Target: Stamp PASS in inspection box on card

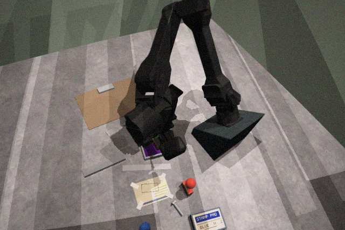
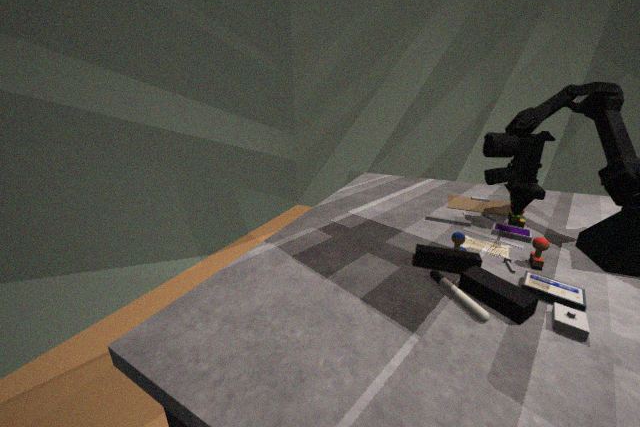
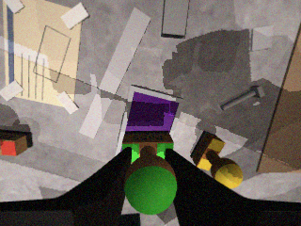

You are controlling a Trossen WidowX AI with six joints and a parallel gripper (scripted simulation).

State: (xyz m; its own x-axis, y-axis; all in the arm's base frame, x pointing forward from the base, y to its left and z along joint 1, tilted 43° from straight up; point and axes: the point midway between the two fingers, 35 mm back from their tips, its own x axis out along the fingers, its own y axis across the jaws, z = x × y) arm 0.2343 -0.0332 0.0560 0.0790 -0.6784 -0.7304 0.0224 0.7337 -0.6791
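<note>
Right now the purple ink pad is 60 mm below my gripper tip. The rest, counted from my gripper tip: green stamp right at my gripper tip; then cream card 70 mm ahead, 110 mm to the left, 70 mm below; then yellow stamp 30 mm behind, 80 mm to the right, 50 mm below.
</note>
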